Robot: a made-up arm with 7 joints. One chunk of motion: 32 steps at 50 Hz.
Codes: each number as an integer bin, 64 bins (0 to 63) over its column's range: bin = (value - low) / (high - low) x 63, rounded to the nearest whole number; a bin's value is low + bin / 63 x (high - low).
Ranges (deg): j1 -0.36..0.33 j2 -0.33..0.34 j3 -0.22..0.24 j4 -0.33..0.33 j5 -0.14..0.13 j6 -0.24..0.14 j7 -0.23..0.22
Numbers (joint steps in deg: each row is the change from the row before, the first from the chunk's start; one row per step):
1: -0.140 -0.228 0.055 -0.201 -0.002 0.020 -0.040
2: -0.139 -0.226 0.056 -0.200 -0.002 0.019 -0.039
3: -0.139 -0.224 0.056 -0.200 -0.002 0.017 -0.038
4: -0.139 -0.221 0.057 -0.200 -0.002 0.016 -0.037
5: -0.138 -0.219 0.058 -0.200 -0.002 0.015 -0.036
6: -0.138 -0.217 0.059 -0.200 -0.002 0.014 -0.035
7: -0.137 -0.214 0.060 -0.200 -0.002 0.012 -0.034
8: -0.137 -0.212 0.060 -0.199 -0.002 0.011 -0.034
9: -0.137 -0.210 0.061 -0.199 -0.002 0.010 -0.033
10: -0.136 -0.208 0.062 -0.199 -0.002 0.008 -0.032
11: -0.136 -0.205 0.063 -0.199 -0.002 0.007 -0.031
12: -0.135 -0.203 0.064 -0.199 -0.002 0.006 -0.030
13: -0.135 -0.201 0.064 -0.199 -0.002 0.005 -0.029
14: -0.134 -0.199 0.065 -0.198 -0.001 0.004 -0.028
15: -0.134 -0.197 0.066 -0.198 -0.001 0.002 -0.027
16: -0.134 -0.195 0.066 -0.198 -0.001 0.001 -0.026
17: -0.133 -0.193 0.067 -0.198 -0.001 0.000 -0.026
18: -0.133 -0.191 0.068 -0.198 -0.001 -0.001 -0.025
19: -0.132 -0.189 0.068 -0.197 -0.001 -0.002 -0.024
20: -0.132 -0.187 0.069 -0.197 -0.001 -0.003 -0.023
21: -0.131 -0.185 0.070 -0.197 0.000 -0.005 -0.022
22: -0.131 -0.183 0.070 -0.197 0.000 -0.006 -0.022
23: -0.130 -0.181 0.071 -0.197 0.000 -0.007 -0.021
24: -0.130 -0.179 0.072 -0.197 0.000 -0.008 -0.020
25: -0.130 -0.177 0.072 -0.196 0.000 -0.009 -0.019
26: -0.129 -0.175 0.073 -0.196 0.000 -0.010 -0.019
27: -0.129 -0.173 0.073 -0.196 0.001 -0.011 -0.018
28: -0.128 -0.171 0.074 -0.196 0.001 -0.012 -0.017
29: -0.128 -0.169 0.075 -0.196 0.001 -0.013 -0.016
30: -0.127 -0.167 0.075 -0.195 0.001 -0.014 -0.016
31: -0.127 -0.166 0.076 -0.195 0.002 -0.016 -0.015
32: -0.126 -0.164 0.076 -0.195 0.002 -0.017 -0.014
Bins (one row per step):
1: 20 10 38 12 32 43 27
2: 20 10 38 12 32 43 27
3: 20 10 38 12 32 43 27
4: 20 10 38 12 32 42 27
5: 20 10 38 12 32 42 27
6: 20 11 38 12 32 42 27
7: 20 11 38 12 32 42 27
8: 20 11 38 13 32 42 27
9: 20 11 38 13 32 41 28
10: 20 11 39 13 32 41 28
11: 20 12 39 13 32 41 28
12: 21 12 39 13 32 41 28
13: 21 12 39 13 32 41 28
14: 21 12 39 13 32 40 28
15: 21 13 39 13 32 40 28
16: 21 13 39 13 32 40 29
17: 21 13 39 13 32 40 29
18: 21 13 39 13 32 40 29
19: 21 13 39 13 32 39 29
20: 21 13 40 13 32 39 29
21: 21 14 40 13 33 39 29
22: 21 14 40 13 33 39 29
23: 21 14 40 13 33 39 29
24: 21 14 40 13 33 38 29
25: 21 14 40 13 33 38 30
26: 21 15 40 13 33 38 30
27: 21 15 40 13 33 38 30
28: 21 15 40 13 33 38 30
29: 21 15 40 13 33 38 30
30: 21 15 40 13 33 37 30
31: 21 15 41 13 33 37 30
32: 21 16 41 13 33 37 30

